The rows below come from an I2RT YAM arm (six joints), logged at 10 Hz.
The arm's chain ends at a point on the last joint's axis. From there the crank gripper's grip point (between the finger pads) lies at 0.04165 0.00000 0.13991 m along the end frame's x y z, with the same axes.
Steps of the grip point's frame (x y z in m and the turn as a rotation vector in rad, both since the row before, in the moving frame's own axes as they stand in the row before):
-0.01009, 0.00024, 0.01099, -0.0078, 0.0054, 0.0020
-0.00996, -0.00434, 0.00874, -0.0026, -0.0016, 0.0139
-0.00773, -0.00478, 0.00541, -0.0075, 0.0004, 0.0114
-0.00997, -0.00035, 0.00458, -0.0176, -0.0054, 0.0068
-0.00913, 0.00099, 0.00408, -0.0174, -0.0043, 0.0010
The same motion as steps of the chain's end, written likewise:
-0.01084, -0.00093, 0.01122, -0.0078, 0.0054, 0.0020
-0.00973, -0.00528, 0.00867, -0.0026, -0.0016, 0.0139
-0.00778, -0.00630, 0.00543, -0.0075, 0.0004, 0.0114
-0.00920, -0.00309, 0.00438, -0.0176, -0.0054, 0.0068
-0.00853, -0.00149, 0.00392, -0.0174, -0.0043, 0.0010

